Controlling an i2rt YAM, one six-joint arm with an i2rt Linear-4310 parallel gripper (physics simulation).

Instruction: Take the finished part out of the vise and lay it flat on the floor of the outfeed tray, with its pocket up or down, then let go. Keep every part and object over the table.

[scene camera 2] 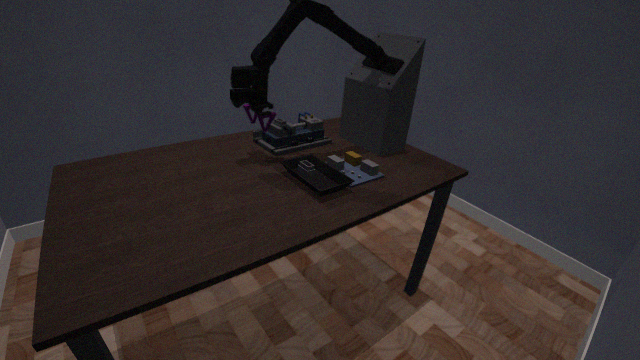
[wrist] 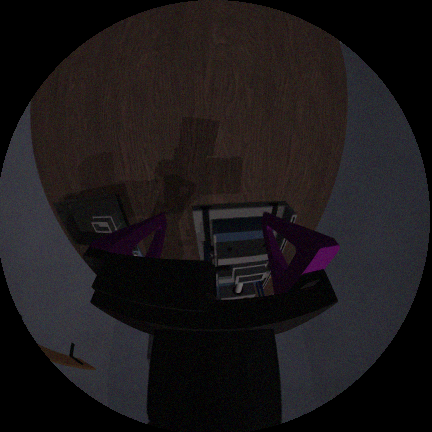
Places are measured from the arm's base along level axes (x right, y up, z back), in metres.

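Pixels of known places: gripper, fingertip midpoint: (scene camera 2: 258, 127) (wrist: 213, 217); arm's base, origin of the base link: (scene camera 2: 382, 63).
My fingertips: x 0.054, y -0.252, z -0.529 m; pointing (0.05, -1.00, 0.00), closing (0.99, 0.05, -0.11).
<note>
Ahead of a thing's pixels: the offset from my fingertips to its top centre.
The vise @(dy -0.020, dx +0.088, dz +0.194 m) (scene camera 2: 300, 138) (wrist: 239, 236), with a blue body and grey jaws, stands on a pale base at the back of the table. A grey part with a rectangular pocket @(dy -0.004, dx +0.076, dz +0.124 m) (scene camera 2: 281, 122) (wrist: 250, 273) sits at its jaws, pocket up. My gripper (scene camera 2: 259, 126) (wrist: 213, 217), with purple fingers, is open and empty. It hangs above the vise's left end in the scene view; in the wrist view its right finger overlaps the vise. The black outfeed tray (scene camera 2: 327, 183) (wrist: 82, 210) holds another grey pocketed part @(dy -0.072, dx -0.219, dz +0.093 m) (scene camera 2: 306, 165) (wrist: 102, 225) near one end.
A blue board (scene camera 2: 367, 178) beside the tray carries two grey blocks @(dy -0.075, dx -0.215, dz +0.218 m) (scene camera 2: 335, 162) @(dy -0.075, dx -0.297, dz +0.316 m) (scene camera 2: 370, 166), a yellow block @(dy -0.075, dx -0.207, dz +0.307 m) (scene camera 2: 353, 158) and small pegs. A tall grey pedestal (scene camera 2: 375, 110) bears the arm at the table's back right. Blue and yellow details rise at the vise's far end.
</note>
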